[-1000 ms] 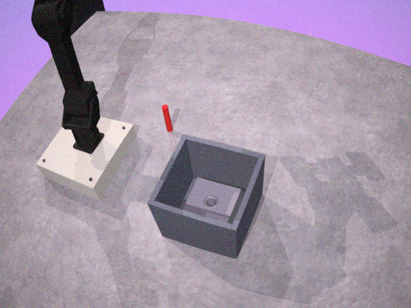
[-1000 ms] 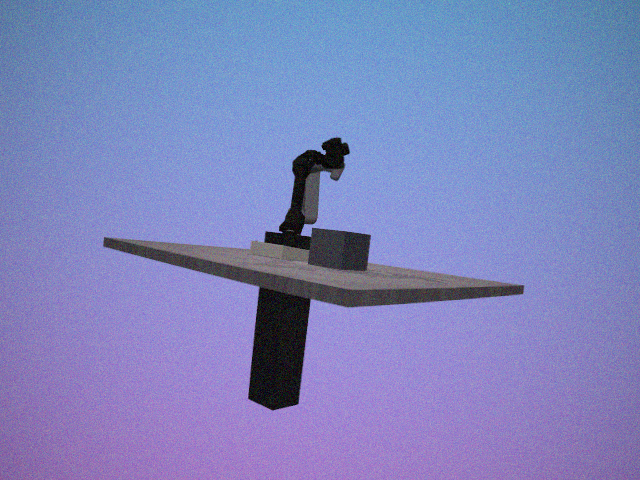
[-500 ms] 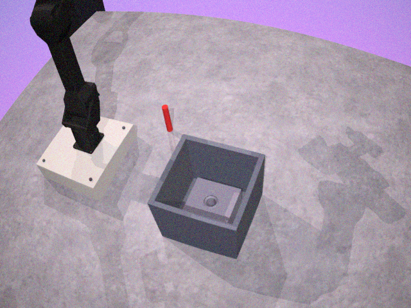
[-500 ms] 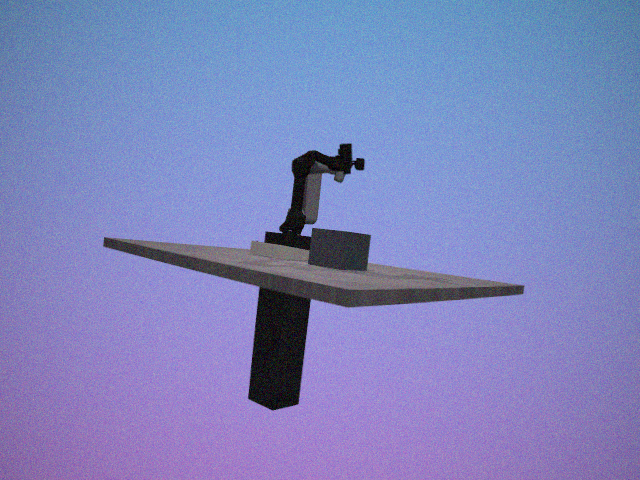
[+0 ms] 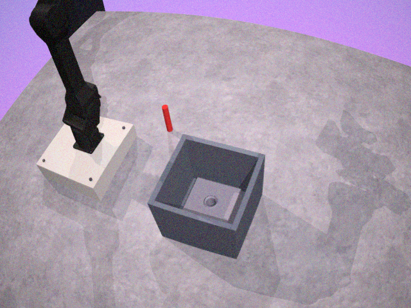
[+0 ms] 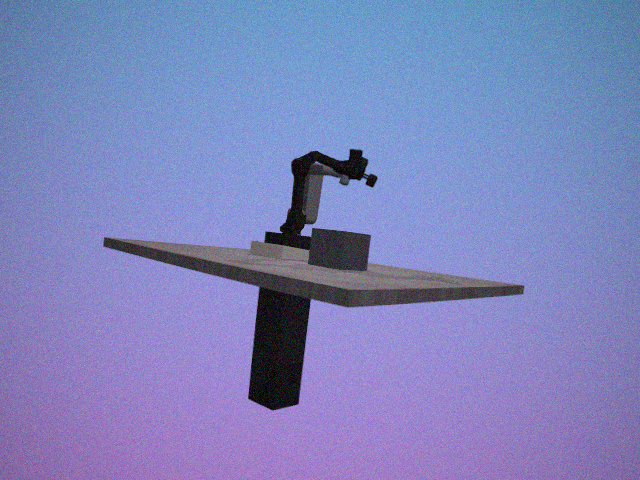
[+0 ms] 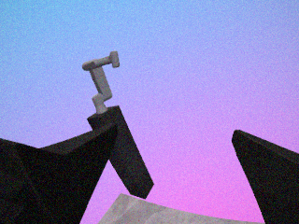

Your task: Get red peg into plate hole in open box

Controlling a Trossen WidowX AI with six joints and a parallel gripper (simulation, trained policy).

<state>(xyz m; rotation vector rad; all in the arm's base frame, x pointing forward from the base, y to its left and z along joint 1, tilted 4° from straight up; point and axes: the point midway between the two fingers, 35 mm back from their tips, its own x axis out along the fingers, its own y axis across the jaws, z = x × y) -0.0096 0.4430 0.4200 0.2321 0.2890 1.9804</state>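
Right now the red peg is 18 cm ahead of my gripper tip, 38 cm to the right of it and 40 cm below it. Round my gripper tip: plate: 36 cm ahead, 56 cm to the right, 39 cm below.
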